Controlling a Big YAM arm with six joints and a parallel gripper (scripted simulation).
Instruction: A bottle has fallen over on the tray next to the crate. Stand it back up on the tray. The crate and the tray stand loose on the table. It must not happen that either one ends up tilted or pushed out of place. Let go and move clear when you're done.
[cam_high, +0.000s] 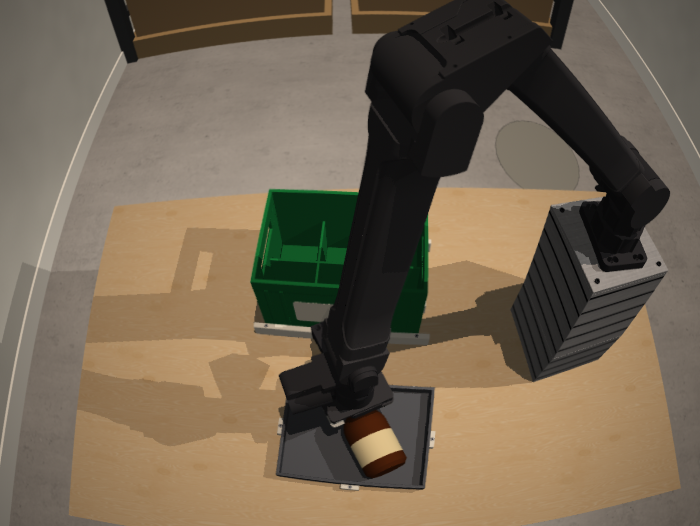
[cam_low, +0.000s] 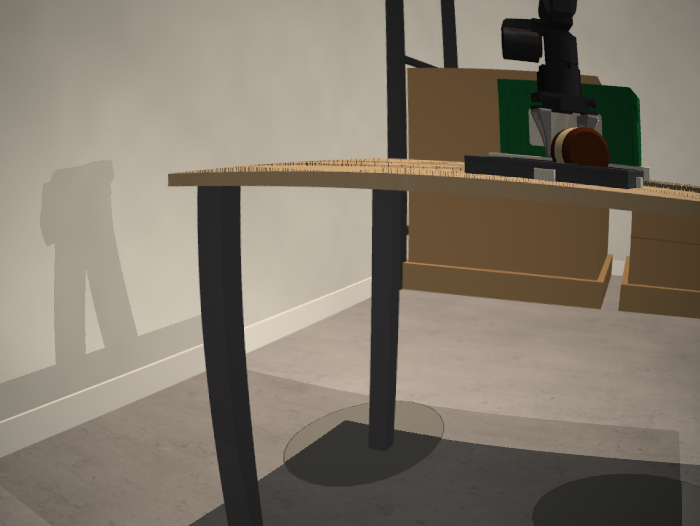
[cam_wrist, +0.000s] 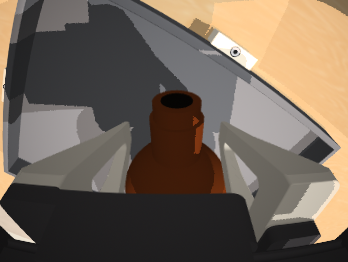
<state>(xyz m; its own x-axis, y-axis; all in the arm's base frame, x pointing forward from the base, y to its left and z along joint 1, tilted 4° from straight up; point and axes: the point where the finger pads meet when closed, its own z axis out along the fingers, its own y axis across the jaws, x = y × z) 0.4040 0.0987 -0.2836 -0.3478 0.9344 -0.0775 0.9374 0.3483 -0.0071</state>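
My gripper is now 20 mm past the brown bottle and 50 mm to the right of it. Round my hand: dark tray 40 mm to the left, 30 mm below; green crate 250 mm to the right, 40 mm above.
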